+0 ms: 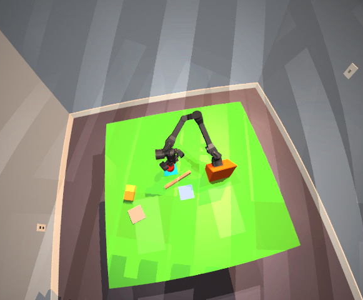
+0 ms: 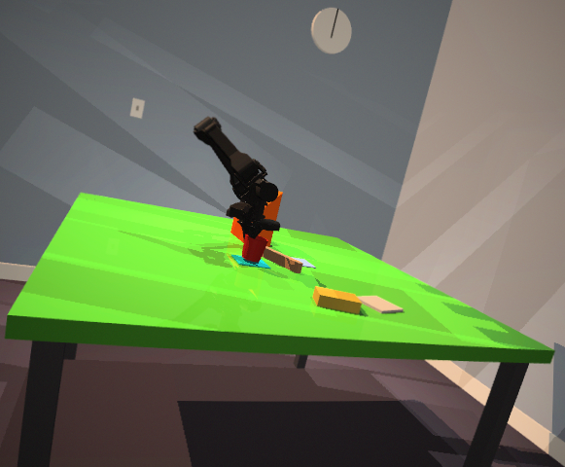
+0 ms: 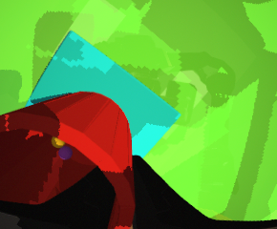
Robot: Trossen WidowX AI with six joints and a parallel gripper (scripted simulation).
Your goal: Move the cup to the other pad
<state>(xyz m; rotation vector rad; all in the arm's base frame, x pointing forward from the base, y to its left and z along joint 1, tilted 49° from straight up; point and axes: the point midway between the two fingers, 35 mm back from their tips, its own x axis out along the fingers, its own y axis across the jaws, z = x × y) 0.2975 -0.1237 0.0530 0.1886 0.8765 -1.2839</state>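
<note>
Now: gripper tip 3 cm short of the cup and 1 cm to the right of it. Round my gripper tip: yellow marble: 4 cm ahead, 3 cm to the left, 2 cm below; then purple marble: 3 cm to the left, 3 cm ahead, 2 cm below; then cyan pad: 5 cm below, 3 cm ahead, 1 cm to the left.
</note>
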